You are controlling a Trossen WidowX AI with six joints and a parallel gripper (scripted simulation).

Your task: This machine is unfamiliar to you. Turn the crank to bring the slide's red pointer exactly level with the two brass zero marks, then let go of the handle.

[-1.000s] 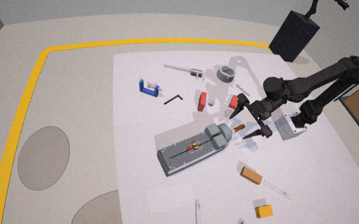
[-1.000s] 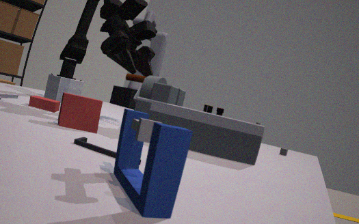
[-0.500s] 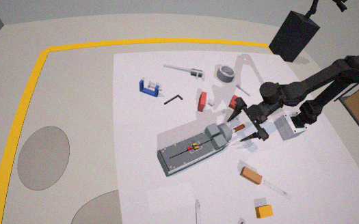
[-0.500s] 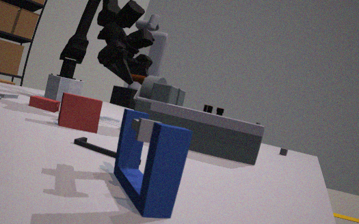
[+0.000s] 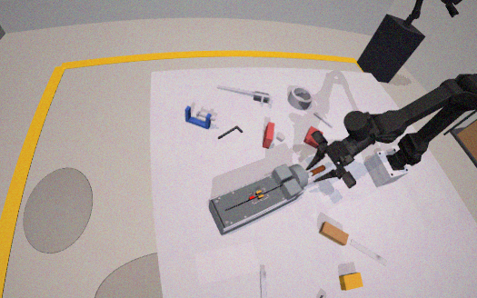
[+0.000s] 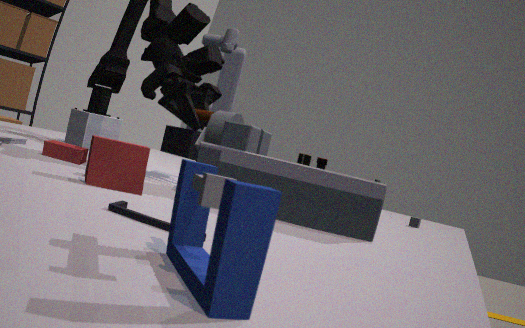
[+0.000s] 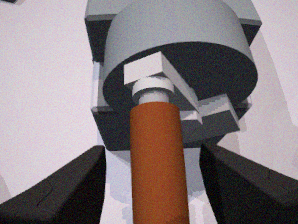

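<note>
My gripper tip is now 20 mm past the crank handle, 10 mm to the left of it and 20 mm below it. Round my gripper tip: tan block: 80 mm behind, 170 mm to the left, 80 mm below; red pointer: 180 mm ahead, 50 mm to the left, 10 mm below; black hex key: 190 mm ahead, 230 mm to the right, 90 mm below.
</note>
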